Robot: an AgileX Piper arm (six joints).
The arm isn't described. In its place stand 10 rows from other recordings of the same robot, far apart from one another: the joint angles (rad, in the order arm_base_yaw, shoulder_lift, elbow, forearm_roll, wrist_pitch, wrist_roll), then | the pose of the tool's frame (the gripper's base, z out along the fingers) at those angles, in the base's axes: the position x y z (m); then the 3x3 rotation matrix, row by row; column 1 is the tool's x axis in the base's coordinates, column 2 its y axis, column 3 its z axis.
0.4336 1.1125 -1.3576 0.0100 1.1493 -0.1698 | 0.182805, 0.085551, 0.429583; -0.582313, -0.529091, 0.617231; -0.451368, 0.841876, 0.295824; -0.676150, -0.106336, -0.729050
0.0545 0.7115 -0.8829 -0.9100 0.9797 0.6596 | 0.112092, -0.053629, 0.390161; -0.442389, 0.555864, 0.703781; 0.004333, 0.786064, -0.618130; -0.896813, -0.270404, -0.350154
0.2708 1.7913 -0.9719 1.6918 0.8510 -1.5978 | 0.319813, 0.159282, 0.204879; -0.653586, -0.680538, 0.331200; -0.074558, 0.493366, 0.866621; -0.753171, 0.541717, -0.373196
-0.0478 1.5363 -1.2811 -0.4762 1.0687 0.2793 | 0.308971, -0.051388, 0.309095; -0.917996, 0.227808, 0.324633; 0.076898, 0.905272, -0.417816; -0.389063, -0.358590, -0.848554
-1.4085 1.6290 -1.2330 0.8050 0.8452 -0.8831 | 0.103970, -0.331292, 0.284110; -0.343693, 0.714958, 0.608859; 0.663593, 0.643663, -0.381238; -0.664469, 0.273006, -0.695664
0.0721 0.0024 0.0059 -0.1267 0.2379 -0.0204 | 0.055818, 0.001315, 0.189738; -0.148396, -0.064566, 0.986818; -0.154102, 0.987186, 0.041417; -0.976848, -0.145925, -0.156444
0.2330 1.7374 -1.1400 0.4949 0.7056 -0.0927 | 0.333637, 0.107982, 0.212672; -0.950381, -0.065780, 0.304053; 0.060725, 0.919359, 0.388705; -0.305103, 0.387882, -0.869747
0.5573 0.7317 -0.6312 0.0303 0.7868 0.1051 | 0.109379, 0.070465, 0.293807; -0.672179, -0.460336, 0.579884; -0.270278, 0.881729, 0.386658; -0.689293, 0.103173, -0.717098
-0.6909 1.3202 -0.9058 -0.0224 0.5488 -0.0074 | 0.207525, -0.172972, 0.276493; -0.608797, 0.627036, 0.485996; 0.468990, 0.778558, -0.417007; -0.639855, -0.025945, -0.768058
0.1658 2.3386 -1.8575 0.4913 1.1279 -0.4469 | 0.459225, 0.116173, 0.141504; -0.915432, -0.402051, 0.018411; -0.354677, 0.827498, 0.435261; -0.190232, 0.391922, -0.900116
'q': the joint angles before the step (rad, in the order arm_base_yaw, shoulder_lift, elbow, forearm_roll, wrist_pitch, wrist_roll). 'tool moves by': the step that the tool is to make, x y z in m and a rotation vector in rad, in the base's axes. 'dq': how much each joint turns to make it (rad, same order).
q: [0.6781 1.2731 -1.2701 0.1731 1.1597 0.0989]
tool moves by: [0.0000 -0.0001 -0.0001 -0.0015 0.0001 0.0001]
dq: [0.0000 0.0000 0.0001 -0.0011 0.0009 0.0000]
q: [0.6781 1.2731 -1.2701 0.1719 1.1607 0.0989]
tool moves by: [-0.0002 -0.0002 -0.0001 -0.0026 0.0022 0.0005]
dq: [0.0000 0.0000 -0.0002 -0.0006 0.0036 0.0001]
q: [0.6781 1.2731 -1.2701 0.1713 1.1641 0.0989]
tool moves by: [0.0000 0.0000 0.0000 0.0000 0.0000 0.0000]
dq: [0.0000 0.0000 0.0000 0.0000 0.0000 0.0000]
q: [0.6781 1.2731 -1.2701 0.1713 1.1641 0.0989]
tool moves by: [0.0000 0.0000 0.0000 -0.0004 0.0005 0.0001]
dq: [0.0000 0.0002 -0.0003 0.0000 0.0007 0.0000]
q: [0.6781 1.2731 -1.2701 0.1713 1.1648 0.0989]
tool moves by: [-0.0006 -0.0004 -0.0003 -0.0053 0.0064 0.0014]
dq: [0.0001 -0.0001 -0.0001 -0.0001 0.0086 0.0002]
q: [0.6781 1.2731 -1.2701 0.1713 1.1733 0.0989]
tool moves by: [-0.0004 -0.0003 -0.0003 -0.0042 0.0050 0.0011]
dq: [-0.0001 0.0001 0.0000 0.0000 0.0065 -0.0001]
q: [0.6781 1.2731 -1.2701 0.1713 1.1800 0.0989]
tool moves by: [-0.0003 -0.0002 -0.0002 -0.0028 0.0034 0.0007]
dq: [0.0000 0.0000 0.0001 0.0000 0.0044 0.0001]
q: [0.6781 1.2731 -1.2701 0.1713 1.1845 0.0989]
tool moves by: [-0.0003 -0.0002 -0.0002 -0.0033 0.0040 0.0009]
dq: [0.0000 0.0002 -0.0003 0.0000 0.0053 0.0000]
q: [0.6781 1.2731 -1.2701 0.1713 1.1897 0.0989]
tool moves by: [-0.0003 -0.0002 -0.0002 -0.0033 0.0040 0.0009]
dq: [0.0000 0.0002 -0.0002 0.0000 0.0053 0.0000]
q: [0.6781 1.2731 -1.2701 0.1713 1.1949 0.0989]
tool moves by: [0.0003 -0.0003 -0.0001 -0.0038 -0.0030 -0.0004]
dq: [-0.0001 0.0001 0.0000 -0.0048 -0.0001 -0.0001]
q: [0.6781 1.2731 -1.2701 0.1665 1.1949 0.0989]
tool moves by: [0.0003 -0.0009 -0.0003 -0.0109 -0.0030 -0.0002]
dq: [-0.0002 0.0001 -0.0002 -0.0103 0.0047 -0.0002]
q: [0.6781 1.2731 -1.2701 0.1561 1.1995 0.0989]
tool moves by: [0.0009 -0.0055 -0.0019 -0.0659 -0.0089 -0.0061]
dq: [0.0002 0.0000 -0.0002 -0.0594 0.0341 0.0062]
